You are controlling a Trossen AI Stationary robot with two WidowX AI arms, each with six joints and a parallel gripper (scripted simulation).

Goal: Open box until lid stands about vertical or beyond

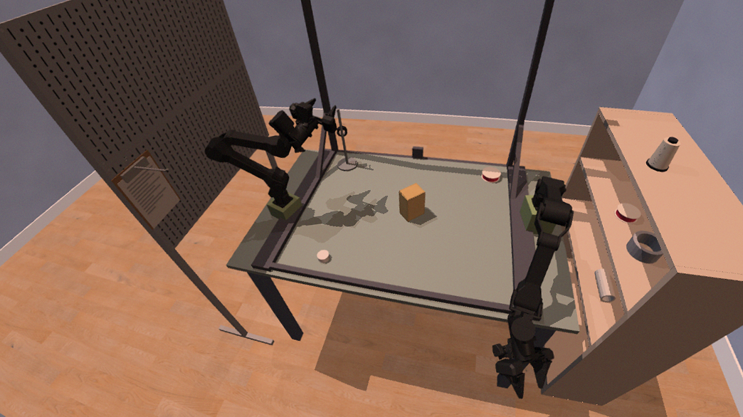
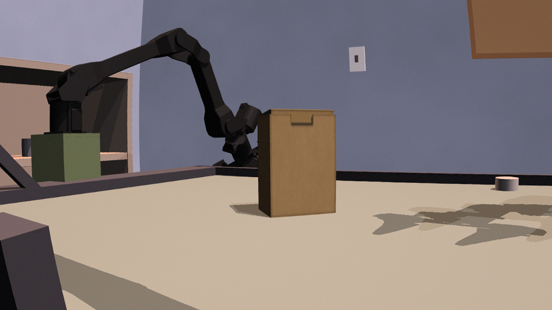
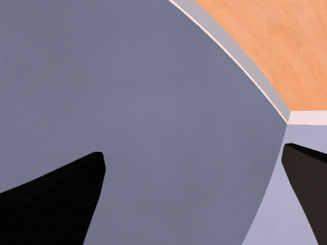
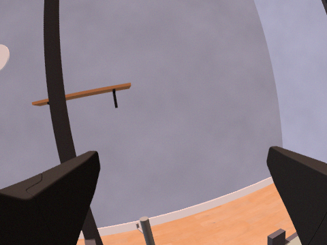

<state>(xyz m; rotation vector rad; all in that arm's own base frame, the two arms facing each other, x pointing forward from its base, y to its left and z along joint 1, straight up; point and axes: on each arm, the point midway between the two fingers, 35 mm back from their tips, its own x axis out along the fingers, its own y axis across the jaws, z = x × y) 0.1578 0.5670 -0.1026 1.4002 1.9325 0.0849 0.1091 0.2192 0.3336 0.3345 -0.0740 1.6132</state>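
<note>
My left hand is 60 cm past the brown carton, 35 cm to the left of it and 7 cm below it.
</note>
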